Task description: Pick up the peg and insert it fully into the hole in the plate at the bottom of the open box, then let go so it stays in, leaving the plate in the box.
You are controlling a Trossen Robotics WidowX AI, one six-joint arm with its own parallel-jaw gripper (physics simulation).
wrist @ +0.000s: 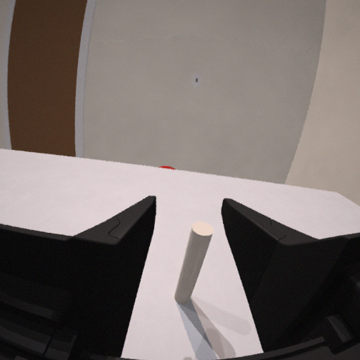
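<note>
A pale beige round peg [193, 265] stands on end in the wrist view, a little below the centre, with its flat top facing the camera. It looks slightly slanted in this view, and its shadow starts at its base. My gripper [189, 203] is open, with one black finger on each side of the peg and a gap to both. The peg's top shows between the fingers, somewhat nearer the right one. The open box, the plate and its hole do not show in the wrist view.
The white table top [75, 185] stretches under the peg and gripper, and its far edge crosses the view. A small red object [167, 168] peeks up at that edge. Behind are a grey wall [200, 120] and a brown door-like panel [44, 75] at left.
</note>
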